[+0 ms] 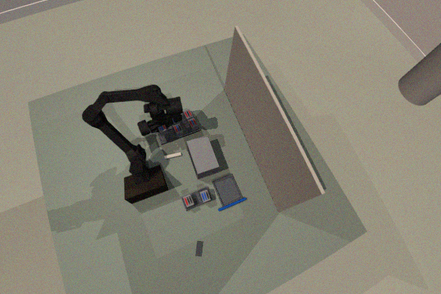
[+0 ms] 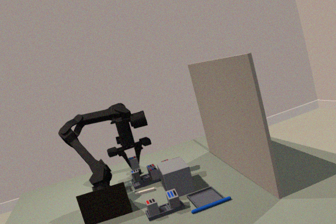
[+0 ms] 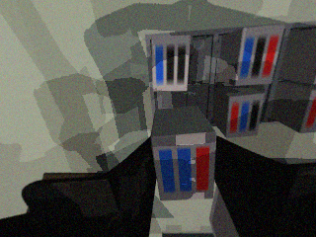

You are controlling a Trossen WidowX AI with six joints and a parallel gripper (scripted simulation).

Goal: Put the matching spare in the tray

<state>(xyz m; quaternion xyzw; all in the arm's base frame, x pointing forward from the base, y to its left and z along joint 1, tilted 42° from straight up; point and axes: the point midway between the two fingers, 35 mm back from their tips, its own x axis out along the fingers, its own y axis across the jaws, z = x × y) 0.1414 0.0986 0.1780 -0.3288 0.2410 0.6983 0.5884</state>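
Right now my gripper tip is 33 cm to the left of the tray, 22 cm short of it and 9 cm above it. The rest, counted from my gripper tip: mounted unit: 16 cm to the right, 15 cm ahead, 4 cm below; rack: 33 cm to the right, 8 cm below, 7 cm ahead; spare: 2 cm above.
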